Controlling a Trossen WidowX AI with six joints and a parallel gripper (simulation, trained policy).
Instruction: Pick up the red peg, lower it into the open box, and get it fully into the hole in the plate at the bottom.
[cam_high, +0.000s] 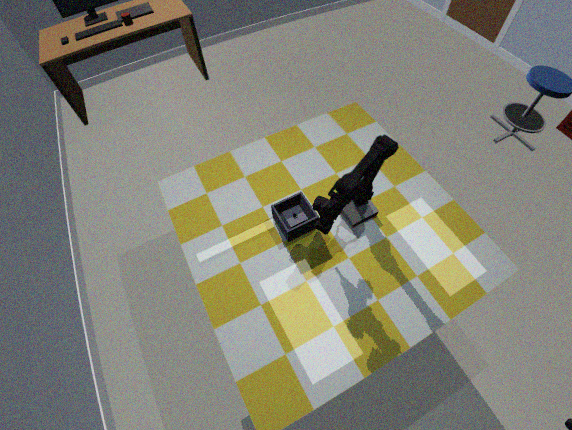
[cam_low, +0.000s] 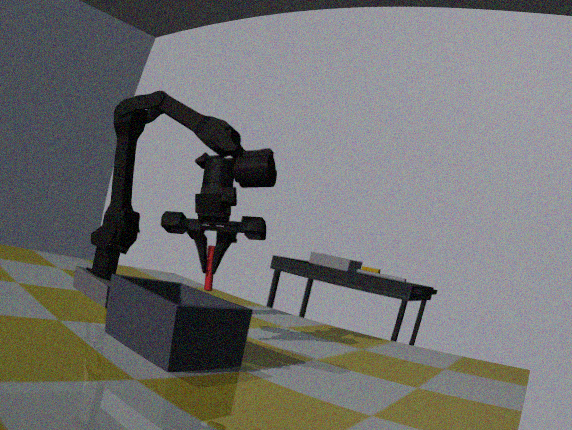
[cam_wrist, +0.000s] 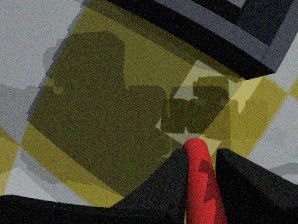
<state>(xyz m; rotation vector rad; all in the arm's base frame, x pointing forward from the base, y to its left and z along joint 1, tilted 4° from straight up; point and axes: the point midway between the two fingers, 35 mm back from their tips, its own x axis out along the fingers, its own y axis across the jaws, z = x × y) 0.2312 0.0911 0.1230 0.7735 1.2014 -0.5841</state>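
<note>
The grey plate lies 8 cm ahead of my gripper tip, 12 cm to the right of it and 8 cm below it. Also, from my gripper tip: red peg (1 cm behind, 1 cm to the left, 1 cm above); then dark box (8 cm ahead, 12 cm to the right, 10 cm below).
</note>
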